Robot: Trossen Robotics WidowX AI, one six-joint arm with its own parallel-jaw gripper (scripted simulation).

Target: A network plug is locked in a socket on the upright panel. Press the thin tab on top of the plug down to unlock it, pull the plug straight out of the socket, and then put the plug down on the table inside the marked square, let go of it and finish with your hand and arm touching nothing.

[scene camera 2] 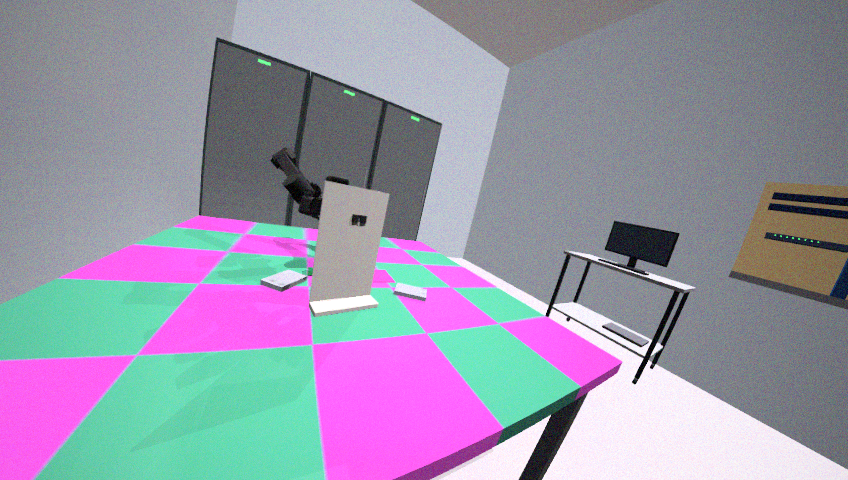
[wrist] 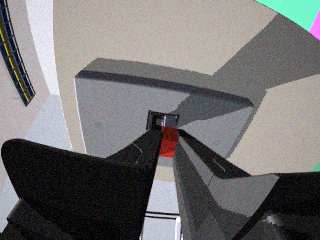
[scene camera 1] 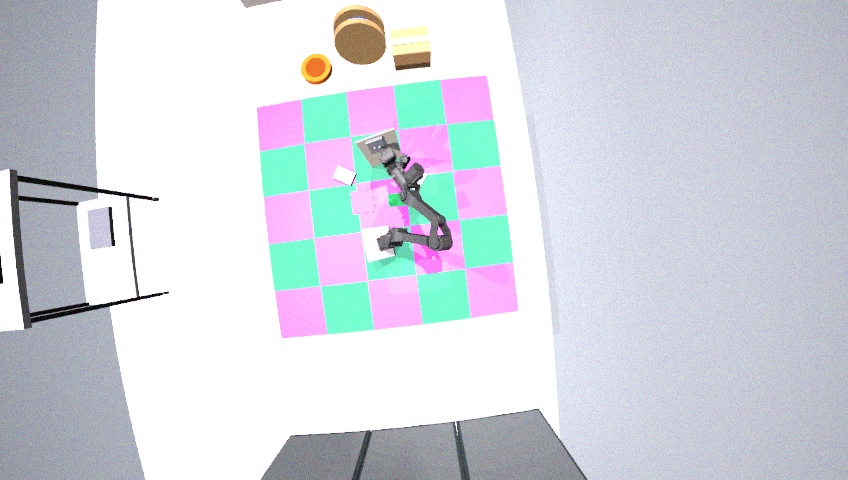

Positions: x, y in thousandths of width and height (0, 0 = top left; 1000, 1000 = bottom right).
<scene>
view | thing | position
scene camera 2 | upright panel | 415, 457
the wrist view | gripper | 523, 560
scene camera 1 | upright panel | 435, 305
</scene>
